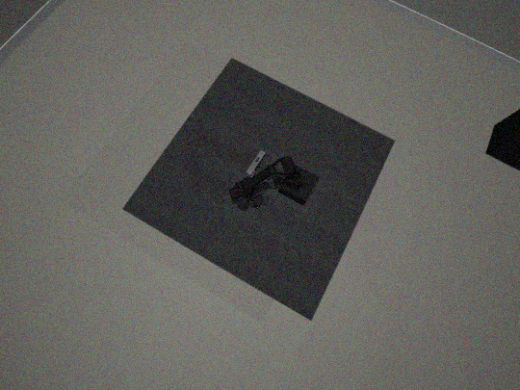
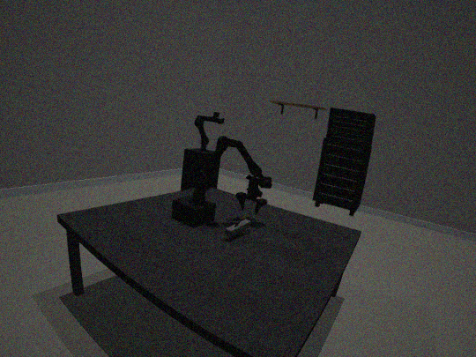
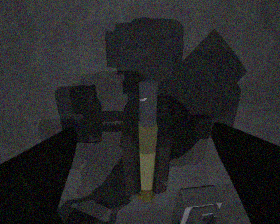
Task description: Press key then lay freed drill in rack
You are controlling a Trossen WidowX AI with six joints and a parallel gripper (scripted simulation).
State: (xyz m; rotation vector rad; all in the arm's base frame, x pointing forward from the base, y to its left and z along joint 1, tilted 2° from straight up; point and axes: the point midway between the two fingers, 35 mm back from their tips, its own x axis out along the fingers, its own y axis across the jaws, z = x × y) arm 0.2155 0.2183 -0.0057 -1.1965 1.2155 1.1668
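Right now the drill is 40 mm to the right of my gripper tip and 20 mm below it. Round my gripper tip: light grey fixture bar: 70 mm ahead, 220 mm to the right, 20 mm below.
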